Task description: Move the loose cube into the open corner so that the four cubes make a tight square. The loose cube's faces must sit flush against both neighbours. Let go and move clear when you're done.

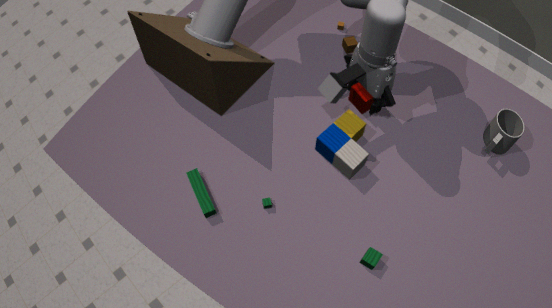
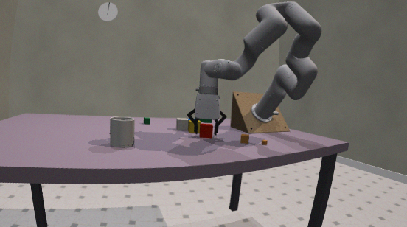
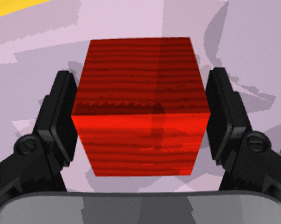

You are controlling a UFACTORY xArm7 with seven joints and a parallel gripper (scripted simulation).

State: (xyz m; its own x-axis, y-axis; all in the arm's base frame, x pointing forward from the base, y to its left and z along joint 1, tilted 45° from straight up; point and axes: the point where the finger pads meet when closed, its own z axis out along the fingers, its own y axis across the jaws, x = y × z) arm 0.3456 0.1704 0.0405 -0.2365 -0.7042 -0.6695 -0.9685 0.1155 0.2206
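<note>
My gripper is now right at the red cube. From my hand the other things lie so: green bar: 11 cm behind, 41 cm to the right, 1 cm below; then white cube: 7 cm ahead, 15 cm to the right.
</note>
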